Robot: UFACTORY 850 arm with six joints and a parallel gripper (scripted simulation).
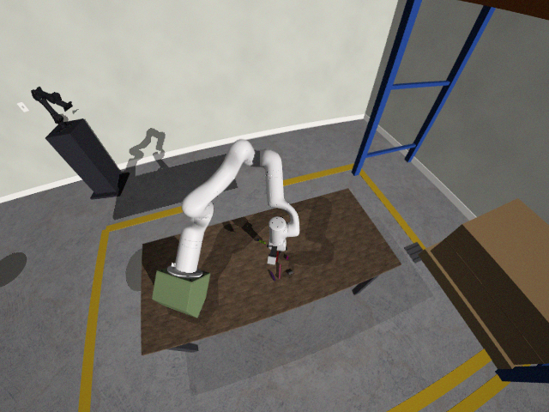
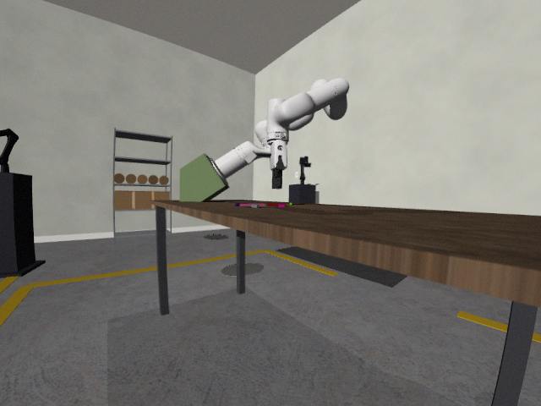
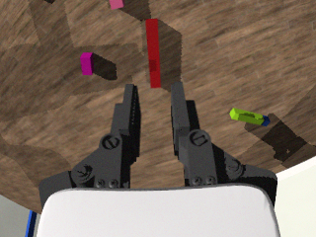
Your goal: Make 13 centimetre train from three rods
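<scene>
My gripper is now 8 cm above the red rod. Also, from my hand: magenta rod (8 cm below, 6 cm ahead, 2 cm to the right); pink rod (10 cm to the right, 8 cm below); purple rod (12 cm to the right, 8 cm below, 4 cm behind).
</scene>
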